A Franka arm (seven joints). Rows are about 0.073 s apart.
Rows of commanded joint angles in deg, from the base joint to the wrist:
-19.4, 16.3, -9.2, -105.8, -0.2, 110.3, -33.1
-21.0, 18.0, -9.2, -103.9, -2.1, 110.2, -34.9
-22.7, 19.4, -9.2, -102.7, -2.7, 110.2, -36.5
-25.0, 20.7, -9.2, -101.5, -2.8, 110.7, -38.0
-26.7, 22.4, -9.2, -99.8, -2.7, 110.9, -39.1
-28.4, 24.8, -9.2, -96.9, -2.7, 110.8, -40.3
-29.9, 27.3, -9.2, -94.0, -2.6, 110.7, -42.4
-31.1, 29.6, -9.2, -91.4, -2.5, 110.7, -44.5
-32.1, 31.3, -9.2, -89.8, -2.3, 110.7, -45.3
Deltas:
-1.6, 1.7, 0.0, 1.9, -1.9, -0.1, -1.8
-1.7, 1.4, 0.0, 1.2, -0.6, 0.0, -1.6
-2.3, 1.3, 0.0, 1.2, -0.1, 0.5, -1.5
-1.7, 1.7, 0.0, 1.7, 0.1, 0.2, -1.1
-1.7, 2.4, 0.0, 2.9, 0.0, -0.1, -1.2
-1.5, 2.5, 0.0, 2.9, 0.1, -0.1, -2.1
-1.2, 2.3, 0.0, 2.6, 0.1, 0.0, -2.1
-1.0, 1.7, 0.0, 1.6, 0.2, 0.0, -0.8

